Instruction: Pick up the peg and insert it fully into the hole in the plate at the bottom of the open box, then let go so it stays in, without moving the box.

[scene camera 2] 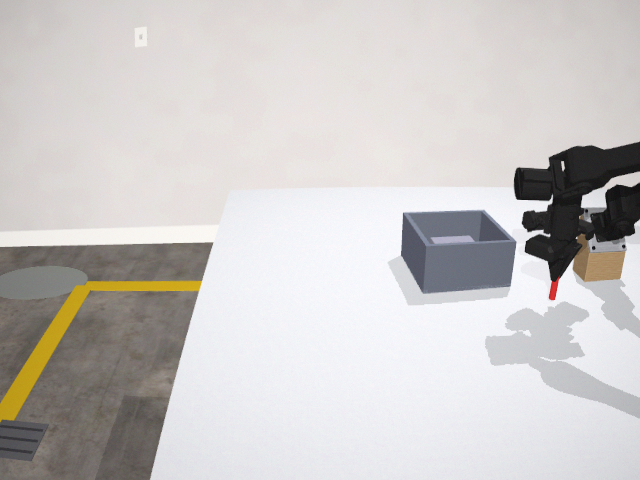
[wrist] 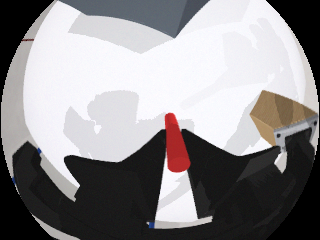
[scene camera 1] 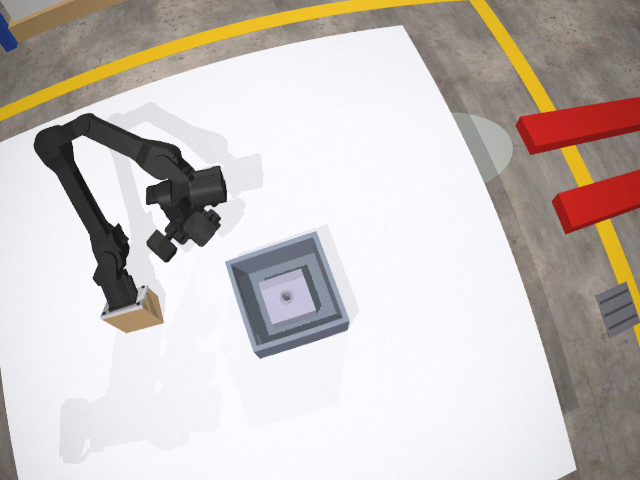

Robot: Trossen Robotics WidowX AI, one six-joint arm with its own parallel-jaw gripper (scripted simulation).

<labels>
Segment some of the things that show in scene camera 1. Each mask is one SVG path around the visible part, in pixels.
My gripper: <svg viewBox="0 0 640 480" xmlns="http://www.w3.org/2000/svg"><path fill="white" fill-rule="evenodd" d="M219 214L212 209L209 211L204 210L205 206L197 208L196 205L192 206L192 203L189 203L186 212L178 217L169 217L165 214L166 218L170 221L164 230L166 234L163 235L156 229L146 241L147 246L164 263L169 263L178 250L171 242L172 238L181 245L184 245L191 238L199 247L205 246L221 226Z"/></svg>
A grey box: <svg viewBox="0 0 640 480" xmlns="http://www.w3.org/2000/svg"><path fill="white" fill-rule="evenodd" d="M317 231L224 261L253 352L260 359L348 331L350 320ZM301 269L316 309L316 316L274 329L258 282Z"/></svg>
A pale plate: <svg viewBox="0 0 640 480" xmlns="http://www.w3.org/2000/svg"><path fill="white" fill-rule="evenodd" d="M301 269L258 282L274 329L316 316L316 309Z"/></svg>
</labels>
